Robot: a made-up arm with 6 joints.
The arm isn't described. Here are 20 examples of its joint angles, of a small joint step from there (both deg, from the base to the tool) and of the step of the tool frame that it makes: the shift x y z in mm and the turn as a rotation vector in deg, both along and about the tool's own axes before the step.
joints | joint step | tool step
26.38 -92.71 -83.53 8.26 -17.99 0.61 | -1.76 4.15 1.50 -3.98 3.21 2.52 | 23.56 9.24 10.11 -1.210 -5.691 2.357
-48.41 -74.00 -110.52 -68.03 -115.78 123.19 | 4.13 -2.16 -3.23 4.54 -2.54 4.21 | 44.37 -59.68 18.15 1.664 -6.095 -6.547
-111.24 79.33 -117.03 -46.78 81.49 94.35 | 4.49 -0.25 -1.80 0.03 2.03 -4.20 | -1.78 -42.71 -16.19 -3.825 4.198 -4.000
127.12 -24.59 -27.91 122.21 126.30 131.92 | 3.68 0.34 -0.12 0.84 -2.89 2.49 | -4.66 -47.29 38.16 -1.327 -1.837 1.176
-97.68 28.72 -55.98 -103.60 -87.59 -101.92 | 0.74 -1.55 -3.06 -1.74 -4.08 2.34 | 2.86 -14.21 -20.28 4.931 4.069 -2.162
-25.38 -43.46 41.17 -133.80 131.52 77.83 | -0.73 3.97 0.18 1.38 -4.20 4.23 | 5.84 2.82 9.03 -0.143 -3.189 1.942
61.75 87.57 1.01 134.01 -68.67 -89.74 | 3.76 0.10 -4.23 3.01 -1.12 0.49 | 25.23 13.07 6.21 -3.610 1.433 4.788
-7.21 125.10 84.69 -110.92 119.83 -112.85 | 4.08 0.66 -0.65 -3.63 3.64 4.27 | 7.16 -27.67 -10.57 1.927 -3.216 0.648
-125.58 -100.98 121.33 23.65 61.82 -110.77 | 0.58 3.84 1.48 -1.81 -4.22 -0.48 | -38.09 1.02 -6.41 -0.779 4.460 6.904
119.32 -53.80 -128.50 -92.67 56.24 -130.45 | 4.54 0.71 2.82 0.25 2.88 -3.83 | -2.66 27.12 -30.70 2.397 -0.741 0.281
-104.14 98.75 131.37 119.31 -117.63 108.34 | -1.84 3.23 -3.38 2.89 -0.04 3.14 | 3.06 52.39 29.17 1.685 -2.100 2.251
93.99 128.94 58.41 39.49 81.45 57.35 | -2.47 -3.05 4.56 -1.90 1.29 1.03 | 14.34 35.73 -1.45 -4.729 0.288 -4.958
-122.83 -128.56 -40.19 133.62 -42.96 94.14 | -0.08 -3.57 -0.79 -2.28 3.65 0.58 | -55.62 39.39 -17.31 -2.556 1.779 3.931
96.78 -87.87 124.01 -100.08 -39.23 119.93 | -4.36 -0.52 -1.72 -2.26 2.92 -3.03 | -25.99 3.22 -38.99 -0.355 4.271 -1.495
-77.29 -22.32 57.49 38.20 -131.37 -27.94 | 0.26 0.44 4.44 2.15 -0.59 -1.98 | 14.10 -24.66 -54.04 -1.533 5.196 -2.253
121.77 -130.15 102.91 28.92 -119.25 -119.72 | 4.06 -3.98 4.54 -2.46 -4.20 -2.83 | -56.77 -56.15 -23.98 3.641 3.702 0.927
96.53 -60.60 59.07 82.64 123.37 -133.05 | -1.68 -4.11 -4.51 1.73 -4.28 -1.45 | -32.66 23.34 -56.77 2.246 1.741 -2.612
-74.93 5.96 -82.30 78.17 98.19 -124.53 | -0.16 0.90 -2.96 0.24 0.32 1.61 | -7.61 3.79 -3.17 4.401 -1.093 -1.654
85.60 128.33 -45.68 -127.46 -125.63 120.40 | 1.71 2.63 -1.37 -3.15 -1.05 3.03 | -17.07 58.72 26.82 4.491 -3.129 4.028
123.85 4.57 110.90 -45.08 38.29 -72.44 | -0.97 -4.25 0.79 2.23 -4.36 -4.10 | 11.73 -39.85 -37.12 -2.835 5.500 -6.316
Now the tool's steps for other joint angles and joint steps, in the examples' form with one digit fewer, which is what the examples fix.
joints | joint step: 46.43 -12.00 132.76 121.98 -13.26 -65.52 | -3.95 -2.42 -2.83 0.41 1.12 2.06
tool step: -10.2 70.7 -49.5 3.29 4.17 5.47
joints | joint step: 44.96 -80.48 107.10 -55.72 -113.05 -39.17 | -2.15 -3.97 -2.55 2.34 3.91 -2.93
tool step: -27.0 44.5 -20.4 -0.99 3.12 6.51
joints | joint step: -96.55 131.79 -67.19 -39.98 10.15 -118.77 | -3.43 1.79 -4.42 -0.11 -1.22 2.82
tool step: 24.6 -25.4 7.4 5.34 1.21 -2.08
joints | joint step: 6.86 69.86 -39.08 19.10 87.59 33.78 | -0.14 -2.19 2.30 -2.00 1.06 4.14
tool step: 2.6 35.5 16.8 4.70 2.08 -3.39
